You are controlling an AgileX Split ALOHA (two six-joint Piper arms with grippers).
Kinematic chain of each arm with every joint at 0, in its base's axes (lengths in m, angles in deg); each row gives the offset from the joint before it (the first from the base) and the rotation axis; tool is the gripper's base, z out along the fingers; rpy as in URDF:
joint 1: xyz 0 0 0.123 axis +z
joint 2: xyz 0 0 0 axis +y
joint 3: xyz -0.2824 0 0.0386 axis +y
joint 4: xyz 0.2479 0 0.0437 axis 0.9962 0 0.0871
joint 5: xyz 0 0 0 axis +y
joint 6: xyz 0.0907 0 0.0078 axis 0.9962 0 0.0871
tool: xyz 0 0 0 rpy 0 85 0
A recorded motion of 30 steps. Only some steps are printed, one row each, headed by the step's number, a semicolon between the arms.
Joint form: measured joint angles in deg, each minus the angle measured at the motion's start. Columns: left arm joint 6, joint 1, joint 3, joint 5, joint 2, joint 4; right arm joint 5, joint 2, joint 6, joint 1, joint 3, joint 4.
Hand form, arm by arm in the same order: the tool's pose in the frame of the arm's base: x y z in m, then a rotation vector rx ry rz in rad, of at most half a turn. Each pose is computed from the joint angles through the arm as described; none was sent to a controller.
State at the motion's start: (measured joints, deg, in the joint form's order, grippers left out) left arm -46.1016 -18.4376 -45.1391 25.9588 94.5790 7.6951; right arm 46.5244 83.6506 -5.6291 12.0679 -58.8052 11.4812
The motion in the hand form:
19: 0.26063 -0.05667 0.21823 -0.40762 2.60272 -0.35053; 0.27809 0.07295 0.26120 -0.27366 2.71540 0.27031
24: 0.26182 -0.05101 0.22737 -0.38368 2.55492 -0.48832; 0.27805 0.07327 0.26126 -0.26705 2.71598 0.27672
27: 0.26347 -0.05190 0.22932 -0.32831 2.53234 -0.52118; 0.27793 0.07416 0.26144 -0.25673 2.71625 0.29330
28: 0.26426 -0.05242 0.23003 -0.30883 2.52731 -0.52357; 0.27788 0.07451 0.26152 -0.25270 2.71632 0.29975
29: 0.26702 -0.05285 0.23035 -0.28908 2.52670 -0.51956; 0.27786 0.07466 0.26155 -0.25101 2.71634 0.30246
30: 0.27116 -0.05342 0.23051 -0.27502 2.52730 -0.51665; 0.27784 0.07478 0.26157 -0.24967 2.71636 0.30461
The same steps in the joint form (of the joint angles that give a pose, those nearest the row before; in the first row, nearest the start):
19: 24.79 7.68 0.51 1.68 -13.52 -17.25; 0.05 0.00 0.01 0.00 0.00 0.02
24: 41.12 11.32 0.51 1.68 -14.83 -33.08; 0.05 0.00 0.14 0.00 0.00 0.30
27: 48.18 11.83 0.51 1.17 -14.84 -38.40; 0.05 0.00 0.14 0.00 0.00 1.10
28: 49.67 11.83 0.37 1.06 -14.77 -39.21; 0.05 0.00 0.14 0.00 0.00 1.41
29: 50.67 11.83 -0.20 1.07 -14.23 -39.38; 0.05 0.00 0.14 0.00 0.00 1.54
30: 51.35 11.83 -1.05 1.12 -13.39 -39.46; 0.04 0.00 0.14 0.00 0.00 1.65

